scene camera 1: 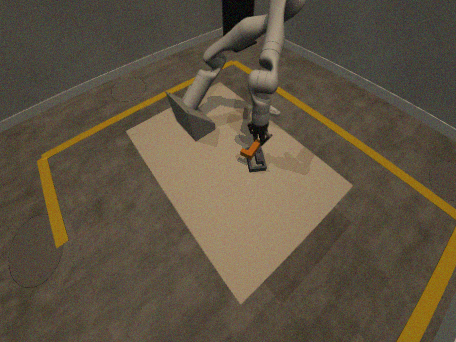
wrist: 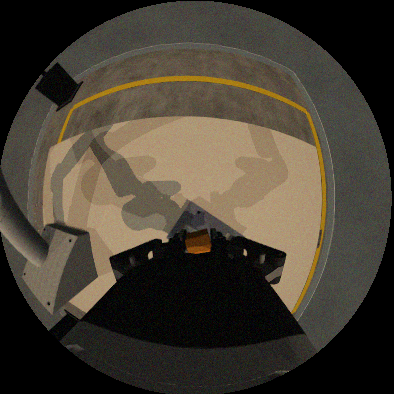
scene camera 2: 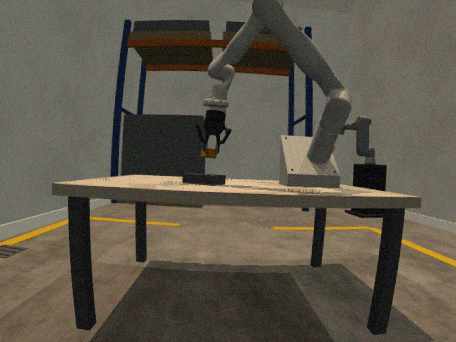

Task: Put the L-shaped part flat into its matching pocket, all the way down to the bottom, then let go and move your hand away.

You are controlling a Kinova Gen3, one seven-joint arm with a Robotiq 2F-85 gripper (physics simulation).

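Where they show: gripper, between the fingertips: (scene camera 1: 258, 143) (wrist: 197, 235) (scene camera 2: 210, 154); arm's base, origin of its link: (scene camera 1: 189, 105) (wrist: 40, 253) (scene camera 2: 316, 156).
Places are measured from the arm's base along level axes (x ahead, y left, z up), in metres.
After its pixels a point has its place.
My gripper (scene camera 1: 259, 141) @[x 0.460, y 0.112, z -0.017 m] (scene camera 2: 211, 150) @[x 0.460, y 0.112, z -0.017 m] (wrist: 197, 235) @[x 0.460, y 0.112, z -0.017 m] is shut on the orange L-shaped part (scene camera 1: 249, 150) @[x 0.471, y 0.033, z 0.004 m] (scene camera 2: 208, 154) @[x 0.468, y 0.119, z -0.018 m] (wrist: 198, 244) @[x 0.459, y 0.105, z 0.004 m]. In the scene camera 2 view the part hangs in the air above the dark grey pocket block (scene camera 1: 257, 169) @[x 0.538, y 0.041, z -0.105 m] (scene camera 2: 204, 179) @[x 0.478, y 0.140, z -0.110 m] (wrist: 190, 210) @[x 0.450, y 0.140, z -0.094 m], with a clear gap between them. In the scene camera 1 view the part covers the block's left side, and its outline is turned relative to the pocket. In the wrist view the block lies under the fingers, and the gripper hides most of it, so the pocket cannot be made out there.
The block lies on the pale table top (scene camera 1: 240, 240) @[x 0.735, y -0.263, z -0.130 m] (scene camera 2: 150, 181) @[x 0.690, y 0.084, z -0.130 m] (wrist: 200, 150) @[x 0.473, y 0.276, z -0.130 m]. The arm's grey wedge-shaped base mount (scene camera 1: 192, 120) @[x 0.146, y -0.072, z 0.033 m] (scene camera 2: 310, 179) @[x 0.052, y 0.068, z -0.098 m] (wrist: 75, 270) @[x 0.147, y -0.024, z -0.043 m] stands on the same table, to the right of the block in the scene camera 2 view. A shelf rack (scene camera 2: 119, 100) stands behind the table.
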